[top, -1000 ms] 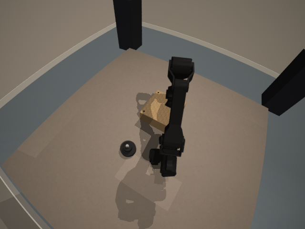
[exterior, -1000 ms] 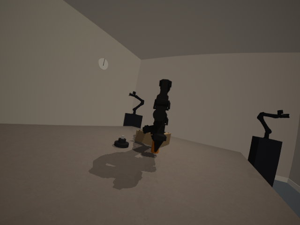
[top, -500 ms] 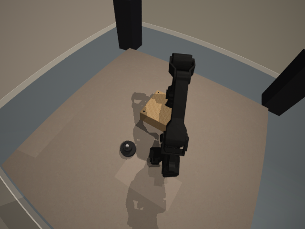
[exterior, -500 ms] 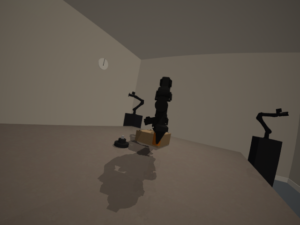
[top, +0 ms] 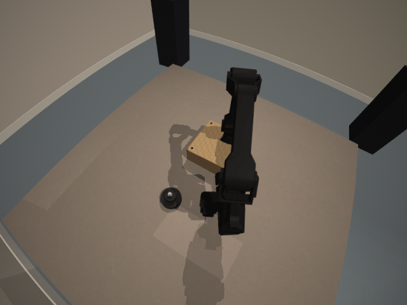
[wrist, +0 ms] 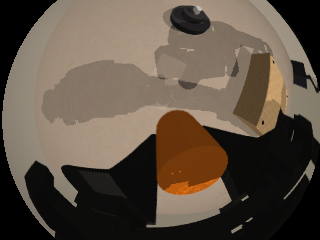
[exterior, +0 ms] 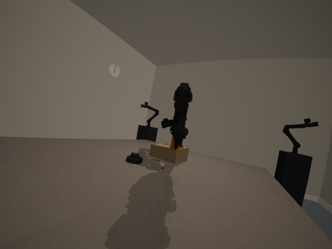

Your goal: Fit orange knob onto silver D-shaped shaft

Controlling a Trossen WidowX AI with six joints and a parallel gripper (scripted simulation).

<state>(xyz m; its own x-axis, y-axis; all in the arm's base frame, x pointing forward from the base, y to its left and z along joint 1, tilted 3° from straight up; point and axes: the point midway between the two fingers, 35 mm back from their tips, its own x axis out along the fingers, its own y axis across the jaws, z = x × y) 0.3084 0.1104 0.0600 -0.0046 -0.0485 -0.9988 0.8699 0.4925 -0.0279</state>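
Now: the black round pedestal 200 mm to the right of my gripper tip, 90 mm below it and 20 mm ahead of it. From my gripper tip the other things lie so: orange knob: 30 mm above.
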